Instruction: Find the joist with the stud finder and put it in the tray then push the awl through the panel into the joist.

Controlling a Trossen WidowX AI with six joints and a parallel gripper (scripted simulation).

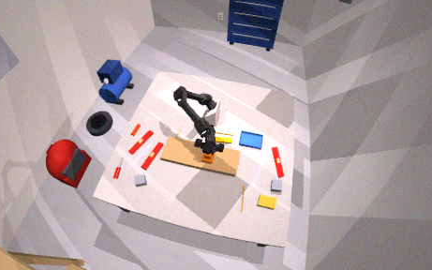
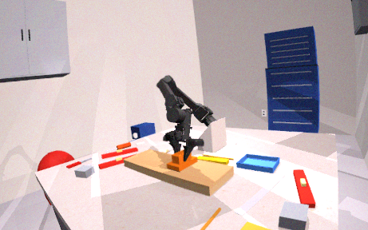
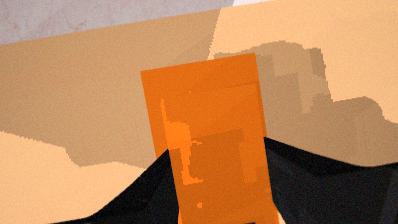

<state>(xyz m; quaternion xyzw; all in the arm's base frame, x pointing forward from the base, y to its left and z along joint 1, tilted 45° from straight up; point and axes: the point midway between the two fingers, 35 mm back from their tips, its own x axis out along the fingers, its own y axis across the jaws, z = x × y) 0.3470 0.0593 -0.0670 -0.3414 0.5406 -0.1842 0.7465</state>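
The blue tray lies 240 mm to the left of my gripper tip, 240 mm behind it and 50 mm below it. From my gripper tip the other things lie so: awl 290 mm to the right, 150 mm behind, 60 mm below; orange stud finder 20 mm behind, 20 mm above; yellow bar 170 mm behind, 60 mm below, 30 mm to the left.
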